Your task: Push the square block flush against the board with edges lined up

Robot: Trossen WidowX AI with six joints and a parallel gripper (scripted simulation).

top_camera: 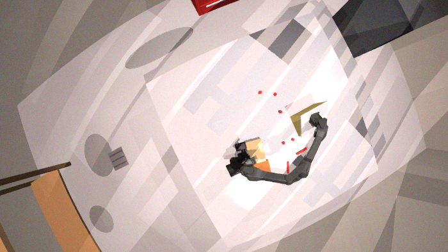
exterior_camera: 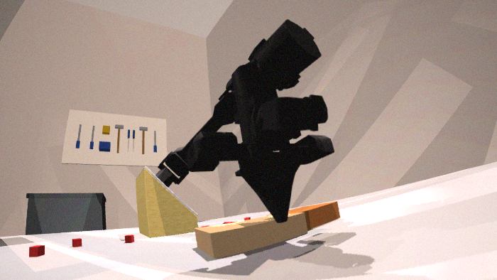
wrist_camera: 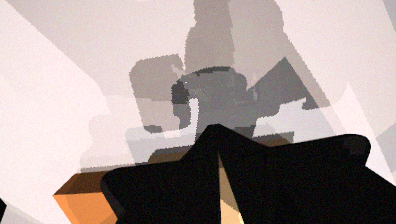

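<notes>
Right now the light wooden board is 8 cm behind my gripper tip and 2 cm below it. Also, from my gripper tip: darker orange square block: 12 cm to the left, 9 cm behind, 2 cm below.
</notes>
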